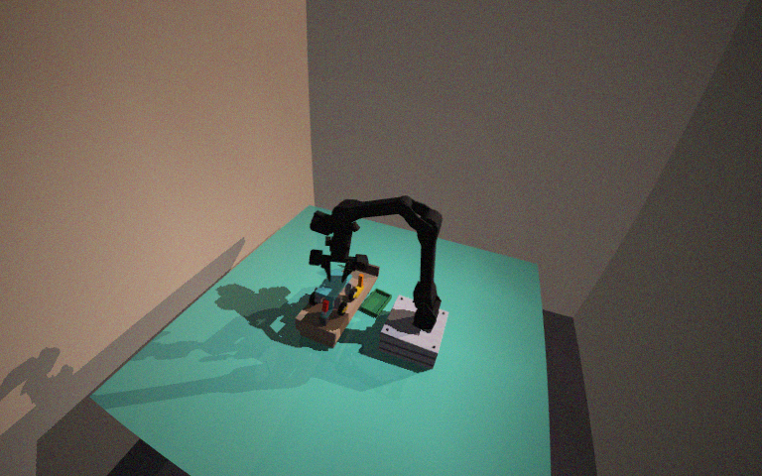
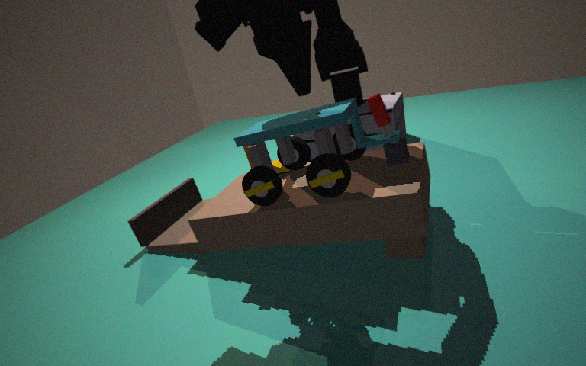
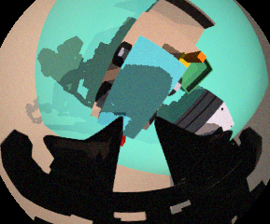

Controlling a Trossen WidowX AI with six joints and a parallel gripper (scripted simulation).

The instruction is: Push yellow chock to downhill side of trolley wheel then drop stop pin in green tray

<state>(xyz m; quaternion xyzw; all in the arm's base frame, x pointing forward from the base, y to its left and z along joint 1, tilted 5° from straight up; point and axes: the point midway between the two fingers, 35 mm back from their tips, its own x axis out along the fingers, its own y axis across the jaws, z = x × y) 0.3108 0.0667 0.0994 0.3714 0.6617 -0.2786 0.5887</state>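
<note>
Right now the red-headed stop pin is 20 mm behind my gripper tip, 90 mm to the left of it and 50 mm below it. Round my gripper tip: brown ramp: 20 mm ahead, 10 mm to the right, 130 mm below; then yellow chock: 30 mm behind, 100 mm to the right, 100 mm below; then blue trolley: 10 mm ahead, 70 mm below.
</note>
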